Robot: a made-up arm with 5 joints. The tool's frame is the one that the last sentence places. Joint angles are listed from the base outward.
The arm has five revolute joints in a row. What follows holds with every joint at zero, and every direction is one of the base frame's. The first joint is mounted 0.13 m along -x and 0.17 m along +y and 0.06 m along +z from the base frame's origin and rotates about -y. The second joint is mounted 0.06 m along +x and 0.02 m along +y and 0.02 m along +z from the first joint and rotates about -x. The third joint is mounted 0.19 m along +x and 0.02 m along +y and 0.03 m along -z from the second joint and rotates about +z. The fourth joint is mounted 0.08 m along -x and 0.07 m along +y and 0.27 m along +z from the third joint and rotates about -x. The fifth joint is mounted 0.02 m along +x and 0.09 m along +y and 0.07 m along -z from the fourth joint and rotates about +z. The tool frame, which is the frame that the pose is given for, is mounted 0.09 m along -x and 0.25 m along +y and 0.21 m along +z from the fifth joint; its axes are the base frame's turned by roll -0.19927, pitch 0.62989 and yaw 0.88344 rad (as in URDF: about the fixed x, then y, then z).
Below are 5 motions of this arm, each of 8 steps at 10 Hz.
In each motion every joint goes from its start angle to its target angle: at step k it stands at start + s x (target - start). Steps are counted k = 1, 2, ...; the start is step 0. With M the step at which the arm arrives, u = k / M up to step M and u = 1 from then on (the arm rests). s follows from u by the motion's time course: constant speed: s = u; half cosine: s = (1 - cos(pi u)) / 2; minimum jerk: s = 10 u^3 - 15 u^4 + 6 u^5.
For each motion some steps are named. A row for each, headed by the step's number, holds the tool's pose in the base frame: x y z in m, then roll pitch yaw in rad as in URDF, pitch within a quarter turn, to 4 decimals.
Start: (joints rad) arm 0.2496 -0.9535 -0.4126 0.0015 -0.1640
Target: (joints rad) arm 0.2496 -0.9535 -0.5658 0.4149 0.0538
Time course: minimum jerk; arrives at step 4
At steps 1, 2, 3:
1: 0.0348 0.1562 0.7230 0.5172 -0.0213 0.6815
2: 0.0513 0.2121 0.7041 0.4142 0.1013 0.7215
3: 0.0665 0.2618 0.6770 0.3311 0.2333 0.7694

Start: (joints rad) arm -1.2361 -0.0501 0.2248 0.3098 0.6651
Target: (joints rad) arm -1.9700 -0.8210 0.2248 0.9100 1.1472
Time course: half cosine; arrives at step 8
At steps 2, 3, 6, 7, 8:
2: 0.1822 0.4087 0.2440 1.0053 0.0230 2.4642
3: 0.2065 0.3566 0.2120 1.0199 -0.1123 2.4531
6: 0.2253 0.1871 0.0815 1.1190 -0.5337 2.3335
7: 0.2173 0.1556 0.0561 1.1552 -0.6096 2.2897
8: 0.2136 0.1448 0.0476 1.1698 -0.6355 2.2722

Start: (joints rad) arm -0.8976 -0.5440 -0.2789 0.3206 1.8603
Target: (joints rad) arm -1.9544 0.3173 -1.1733 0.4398 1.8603
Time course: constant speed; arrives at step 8
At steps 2, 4, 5, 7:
2: 0.3047 0.2516 0.2089 0.7198 -0.3749 2.3993
4: 0.3180 0.3898 0.0400 1.1798 -0.4309 2.3905
5: 0.2881 0.4525 -0.0471 1.3894 -0.4598 2.4094
7: 0.1619 0.5573 -0.1948 1.7524 -0.5384 2.4941

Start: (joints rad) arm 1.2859 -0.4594 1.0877 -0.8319 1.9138
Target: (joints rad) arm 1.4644 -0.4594 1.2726 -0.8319 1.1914
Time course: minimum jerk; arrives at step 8
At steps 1, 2, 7, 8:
1: -0.2230 -0.1628 0.2973 0.3294 1.2974 -1.2940
2: -0.2350 -0.1723 0.2896 0.2764 1.3032 -1.3890
7: -0.3732 -0.2422 0.2111 -0.2952 1.3407 -2.4005
8: -0.3759 -0.2429 0.2096 -0.3073 1.3411 -2.4207

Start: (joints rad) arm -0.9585 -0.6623 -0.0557 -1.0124 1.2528
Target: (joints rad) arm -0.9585 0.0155 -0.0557 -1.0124 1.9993
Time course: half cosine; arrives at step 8
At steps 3, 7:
3: 0.0923 0.0449 0.2998 0.0835 -0.8193 1.4019
7: 0.0744 0.1254 0.2160 -0.4587 -0.5717 2.2310

